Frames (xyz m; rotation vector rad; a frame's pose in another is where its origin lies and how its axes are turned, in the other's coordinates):
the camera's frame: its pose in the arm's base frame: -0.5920 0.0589 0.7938 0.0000 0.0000 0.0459
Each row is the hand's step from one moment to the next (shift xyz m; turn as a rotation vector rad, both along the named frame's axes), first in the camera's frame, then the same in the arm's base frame.
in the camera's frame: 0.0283 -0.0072 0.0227 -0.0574 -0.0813 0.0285
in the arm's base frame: 0.0286 -0.0059 0.0227 -0.0536 -0.0838 0.0285
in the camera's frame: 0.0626 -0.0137 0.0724 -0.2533 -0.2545 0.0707
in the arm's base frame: 0.0632 -0.0108 0.0724 -0.2414 -0.2659 0.0707
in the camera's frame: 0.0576 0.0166 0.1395 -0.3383 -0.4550 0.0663
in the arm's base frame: 0.0568 0.0192 0.1395 -0.3171 -0.4700 0.0663
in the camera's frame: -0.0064 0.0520 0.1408 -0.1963 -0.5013 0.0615
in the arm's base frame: -0.0088 0.0517 0.1408 -0.1731 -0.5098 0.0615
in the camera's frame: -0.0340 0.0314 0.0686 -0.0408 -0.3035 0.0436
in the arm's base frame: -0.0354 0.0298 0.0686 -0.0268 -0.3051 0.0436
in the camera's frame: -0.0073 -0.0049 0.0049 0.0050 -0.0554 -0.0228
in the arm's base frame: -0.0071 -0.0052 0.0049 0.0075 -0.0551 -0.0228
